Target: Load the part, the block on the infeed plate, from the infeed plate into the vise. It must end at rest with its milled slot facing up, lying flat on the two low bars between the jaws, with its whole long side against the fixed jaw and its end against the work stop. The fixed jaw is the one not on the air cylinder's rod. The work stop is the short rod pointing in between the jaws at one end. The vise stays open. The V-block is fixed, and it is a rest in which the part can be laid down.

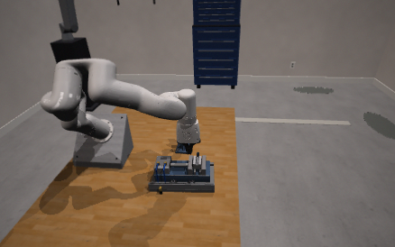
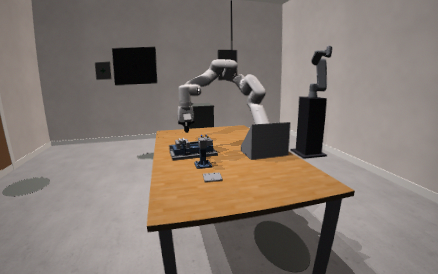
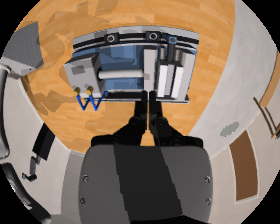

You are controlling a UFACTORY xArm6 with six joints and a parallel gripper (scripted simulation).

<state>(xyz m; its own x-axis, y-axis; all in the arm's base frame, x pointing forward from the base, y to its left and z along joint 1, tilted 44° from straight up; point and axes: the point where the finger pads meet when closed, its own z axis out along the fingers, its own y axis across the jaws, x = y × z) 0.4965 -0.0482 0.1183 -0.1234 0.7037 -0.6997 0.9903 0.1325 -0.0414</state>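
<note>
My hand is 70 mm above the part and 30 mm short of it. Round my hand: air cylinder: 130 mm behind, 90 mm below, 20 mm to the right; air cylinder rod: 90 mm below, 50 mm behind, 10 mm to the right.
</note>
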